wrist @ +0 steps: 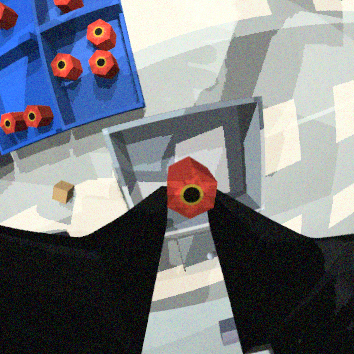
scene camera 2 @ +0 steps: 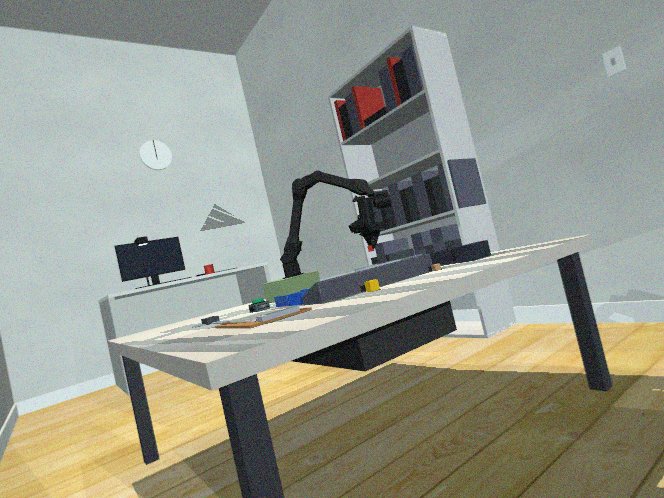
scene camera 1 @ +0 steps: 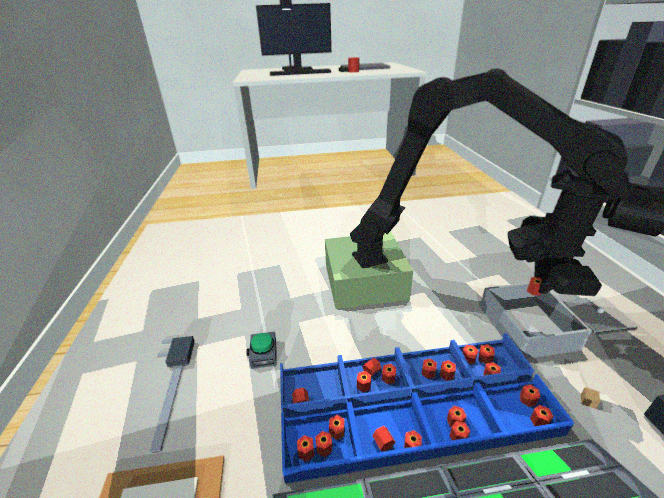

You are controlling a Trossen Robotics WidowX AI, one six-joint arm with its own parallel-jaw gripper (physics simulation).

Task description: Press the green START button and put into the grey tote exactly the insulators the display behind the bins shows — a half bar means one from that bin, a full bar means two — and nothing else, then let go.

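Frame: origin at the arm's base, x ahead, y left, z up, level; centimetres.
Seen in the pictures: gripper, between the fingertips: [wrist: 187,194] [scene camera 2: 372,248] [scene camera 1: 539,288]; arm's base, origin of its link: [scene camera 2: 293,276] [scene camera 1: 369,257].
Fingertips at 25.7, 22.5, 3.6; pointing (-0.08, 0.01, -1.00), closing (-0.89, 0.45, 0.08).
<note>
Pixels of each thing's top centre, then the offset from my fingertips to it, as dx, dy, dz. "pt": a spot on its surface instead.
- red insulator, centre of its top: [wrist: 193,196] [scene camera 1: 537,280] [scene camera 2: 370,245] -0.3, -0.7, +1.7
- grey tote, centre of its top: [wrist: 196,176] [scene camera 1: 534,307] [scene camera 2: 377,264] -1.2, +2.3, -6.6
- green START button, centre of its top: [scene camera 1: 261,339] [scene camera 2: 257,298] -14.0, -50.4, -7.9
- display, a spot on its surface: [scene camera 1: 407,485] pt +18.0, -37.3, -7.3
- tan cube, centre of its top: [wrist: 59,194] [scene camera 1: 592,394] +15.8, -1.4, -10.0
- caliper, centre of its top: [scene camera 1: 162,380] [scene camera 2: 212,318] -12.9, -68.6, -10.0
- wooden frame, a spot on its surface: [scene camera 1: 214,477] pt +6.2, -61.2, -11.4
- yellow cube, centre of its top: [scene camera 2: 370,280] +29.9, -43.5, -9.2
My gripper [scene camera 1: 537,284] [wrist: 187,194] is shut on a red insulator [scene camera 1: 534,286] [scene camera 2: 370,248] [wrist: 192,175] and holds it over the grey tote [scene camera 1: 557,343] [wrist: 254,150]. No insulator shows on the visible part of the tote's floor; the gripper and the held piece hide some of it. The blue bins [scene camera 1: 375,459] [wrist: 135,92] hold red insulators in all eight compartments, most upright, a few lying. The green START button [scene camera 1: 261,343] [scene camera 2: 259,301] stands left of the bins. The display [scene camera 1: 407,485] shows green bars on dark cells; its near part is cut off.
A green block [scene camera 1: 370,289] [scene camera 2: 292,281] bears the arm's base. A tan cube [scene camera 1: 590,397] [wrist: 63,192] lies near the tote and bins. A caliper [scene camera 1: 179,351] and a wooden frame [scene camera 1: 214,477] lie at the left. A yellow cube [scene camera 2: 371,285] sits behind the display.
</note>
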